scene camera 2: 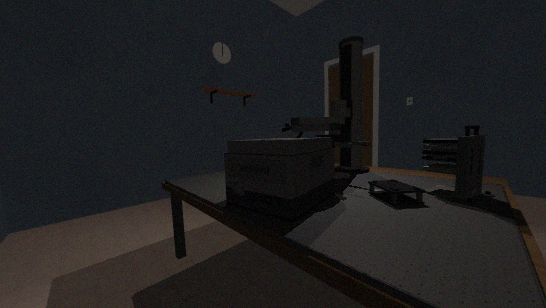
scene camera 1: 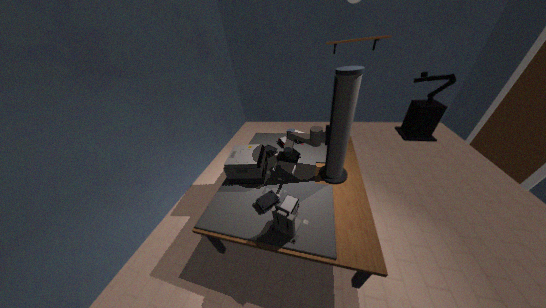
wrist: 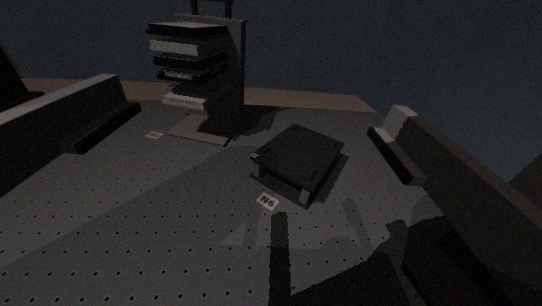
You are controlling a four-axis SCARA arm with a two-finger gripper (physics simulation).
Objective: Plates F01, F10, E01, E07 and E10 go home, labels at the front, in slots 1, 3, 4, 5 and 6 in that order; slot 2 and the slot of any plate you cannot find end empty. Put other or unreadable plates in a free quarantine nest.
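Where they show: gripper, between the fingertips: point(scene camera 2: 361, 144) point(scene camera 1: 282, 172) point(wrist: 257, 104); arm's base, origin of its link: point(scene camera 2: 350, 170) point(scene camera 1: 332, 174).
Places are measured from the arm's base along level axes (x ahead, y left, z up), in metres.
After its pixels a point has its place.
Observation:
My gripper point(scene camera 1: 286, 162) @[z 0.216, x 0.423, y 0.251 m] point(wrist: 257, 104) @[z 0.216, x 0.423, y 0.251 m] is open and empty, its fingers at the left and right of the wrist view. Beyond them an upright plate rack point(scene camera 1: 286, 224) @[z 0.154, x 0.321, y 0.645 m] point(scene camera 2: 469, 167) @[z 0.135, x 0.394, y 0.624 m] point(wrist: 237, 75) @[z 0.140, x 0.398, y 0.591 m] holds several stacked plates, dark and light; a light plate point(wrist: 185, 101) @[z 0.115, x 0.307, y 0.488 m] sits lowest, below a gap. Plate codes are unreadable. Right of the rack in the wrist view, a dark slab on short legs point(scene camera 1: 266, 201) @[z 0.062, x 0.526, y 0.441 m] point(scene camera 2: 396, 186) @[z 0.063, x 0.538, y 0.431 m] point(wrist: 300, 152) @[z 0.063, x 0.518, y 0.407 m] stands behind the label N6 point(wrist: 267, 201) @[z 0.013, x 0.456, y 0.337 m]; no separate plate can be made out on it. Far nests are partly hidden by the arm in scene camera 1.
A boxy grey device point(scene camera 1: 245, 164) @[z 0.253, x 0.748, y 0.235 m] point(scene camera 2: 280, 167) @[z 0.178, x 0.968, y 0.231 m] stands at the table's long edge. The arm's tall column point(scene camera 1: 344, 120) @[z 0.587, x -0.007, y 0.075 m] point(scene camera 2: 352, 100) @[z 0.484, x 0.087, y 0.053 m] rises on the opposite side. A small unreadable label point(wrist: 154, 135) @[z 0.013, x 0.211, y 0.526 m] lies before the rack. Shadows darken the perforated mat point(scene camera 1: 225, 215) @[z 0.013, x 0.835, y 0.591 m] point(scene camera 2: 425, 250) @[z 0.013, x 0.874, y 0.574 m] point(wrist: 125, 240) @[z 0.013, x 0.265, y 0.277 m].

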